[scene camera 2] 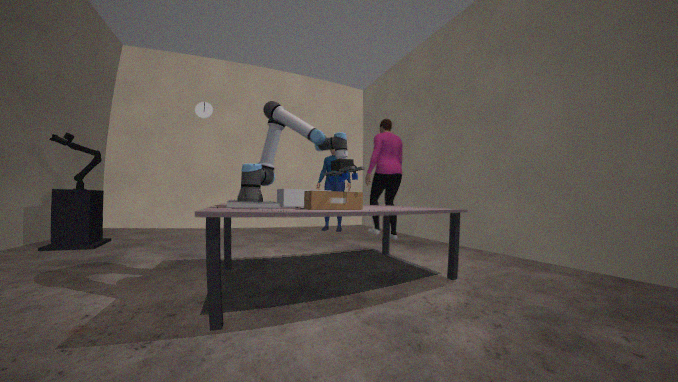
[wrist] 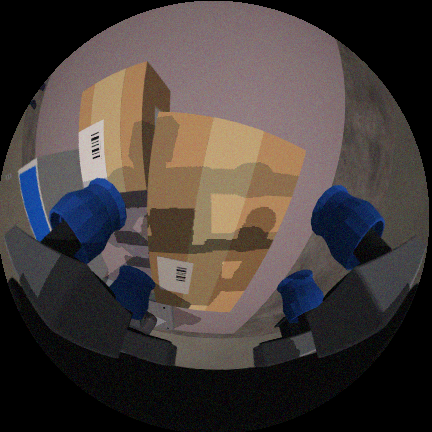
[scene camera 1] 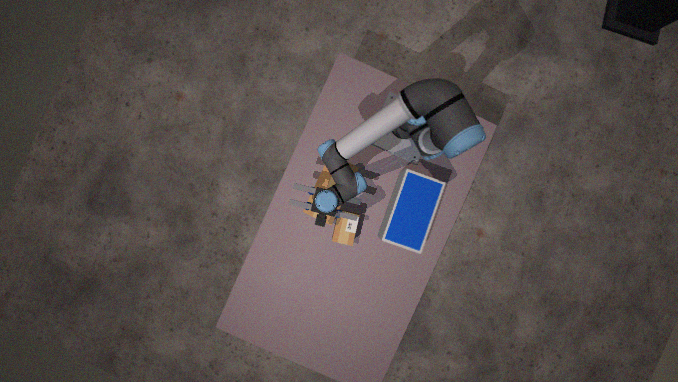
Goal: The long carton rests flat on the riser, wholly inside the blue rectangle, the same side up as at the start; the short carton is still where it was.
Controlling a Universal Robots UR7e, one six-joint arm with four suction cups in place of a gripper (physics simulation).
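Frame: origin at the arm's base, x left, y back, z up, level; metres.
Seen in the pictures: hand at its tool point: [scene camera 2: 343, 180] [wrist: 218, 258]; arm's base at its link origin: [scene camera 2: 250, 201] [scene camera 1: 404, 124].
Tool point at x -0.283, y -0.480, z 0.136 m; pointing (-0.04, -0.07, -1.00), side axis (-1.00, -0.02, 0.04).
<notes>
Pixels of each thing's middle, then the offset from my tool point to it. Level surfaces: height alone.
- long carton at the middle of its body: [wrist: 206, 235] [scene camera 1: 331, 189] [scene camera 2: 333, 200] dx +0.009, dy +0.062, dz -0.119 m
- short carton at the middle of its body: [wrist: 126, 132] [scene camera 1: 345, 226] dx +0.126, dy -0.098, dz -0.119 m
- riser at the middle of its body: [wrist: 56, 226] [scene camera 1: 410, 210] [scene camera 2: 303, 198] dx +0.416, dy +0.064, dz -0.110 m
- blue rectangle at the middle of its body: [wrist: 42, 238] [scene camera 1: 413, 211] dx +0.416, dy +0.064, dz -0.050 m
- pink table at its surface level: dz -0.170 m
The long carton [scene camera 1: 325, 178] [scene camera 2: 325, 200] [wrist: 230, 145] is brown with a pale tape stripe and a barcode label on top. It lies flat on the table, partly hidden under the arm in the overhead view. My gripper [scene camera 1: 326, 201] [scene camera 2: 344, 173] [wrist: 217, 257], with four blue suction cups, hangs above it with a gap and holds nothing. The short carton [scene camera 1: 343, 234] [wrist: 109, 107] lies close beside the long one, its label up; I cannot make it out in the side view. The riser [scene camera 1: 391, 211] [scene camera 2: 290, 198] [wrist: 59, 167] bears the blue rectangle [scene camera 1: 415, 210] [wrist: 33, 202], with no carton on it.
The pink table [scene camera 1: 300, 295] [scene camera 2: 415, 210] carries the arm's base [scene camera 2: 250, 194] near one end, close to the riser. A person in pink [scene camera 2: 388, 155] and a person in blue [scene camera 2: 327, 167] stand behind the table. A dark pedestal [scene camera 2: 77, 217] with a black arm stands at the left.
</notes>
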